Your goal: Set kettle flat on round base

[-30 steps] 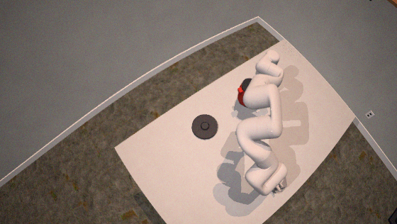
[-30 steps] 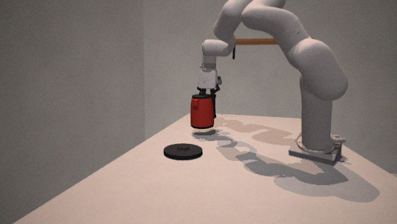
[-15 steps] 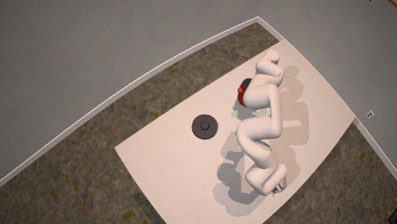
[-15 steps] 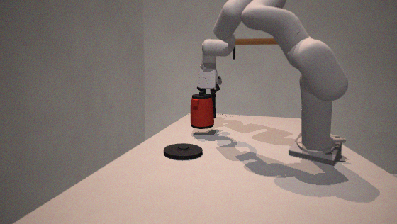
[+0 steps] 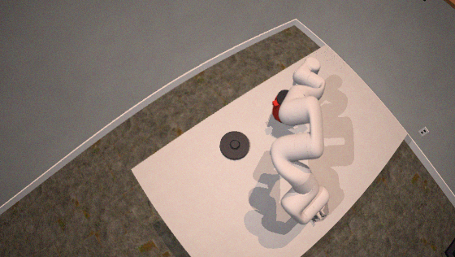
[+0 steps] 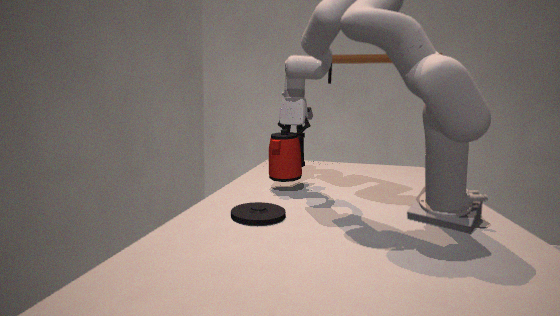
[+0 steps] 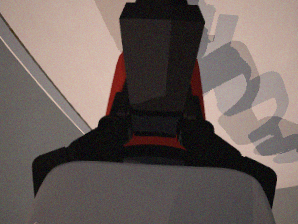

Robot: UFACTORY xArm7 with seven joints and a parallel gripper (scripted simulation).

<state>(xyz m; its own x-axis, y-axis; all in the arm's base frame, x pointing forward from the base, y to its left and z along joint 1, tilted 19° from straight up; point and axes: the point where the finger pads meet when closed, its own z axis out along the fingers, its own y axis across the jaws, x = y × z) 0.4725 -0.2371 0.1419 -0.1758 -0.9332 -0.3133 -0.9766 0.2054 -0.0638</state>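
The red kettle is 10 mm ahead of my hand, 30 mm to the left of it and 50 mm below it. Round my hand: round black base: 10 mm behind, 360 mm to the left, 180 mm below.
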